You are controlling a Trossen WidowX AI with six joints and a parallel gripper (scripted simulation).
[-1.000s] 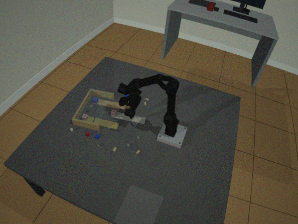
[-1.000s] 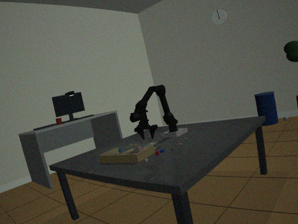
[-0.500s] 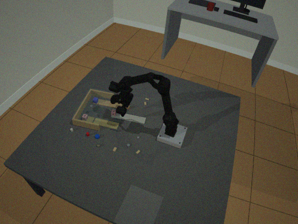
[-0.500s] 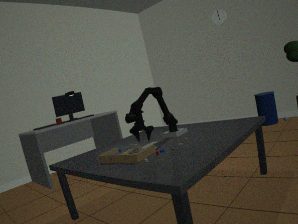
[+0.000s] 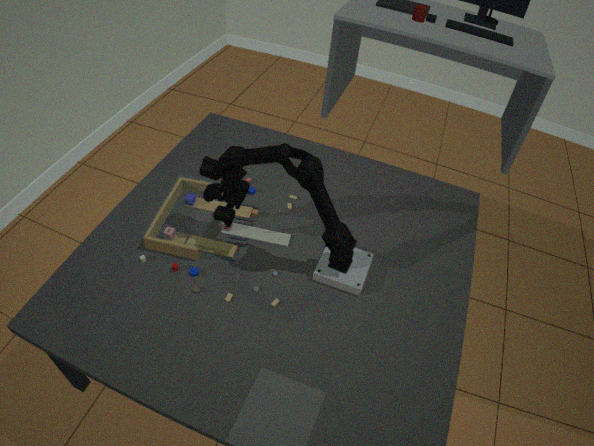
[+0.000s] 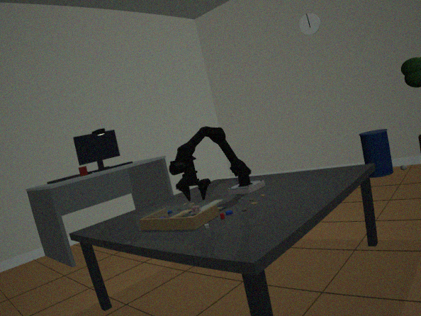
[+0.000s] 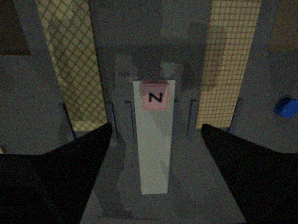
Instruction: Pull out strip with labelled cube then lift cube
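The strip lies 8 cm behind my gripper tip, 2 cm to the right of it and 6 cm below it. Also, from my gripper tip: red piece (7 cm ahead, 24 cm to the left, 5 cm below).
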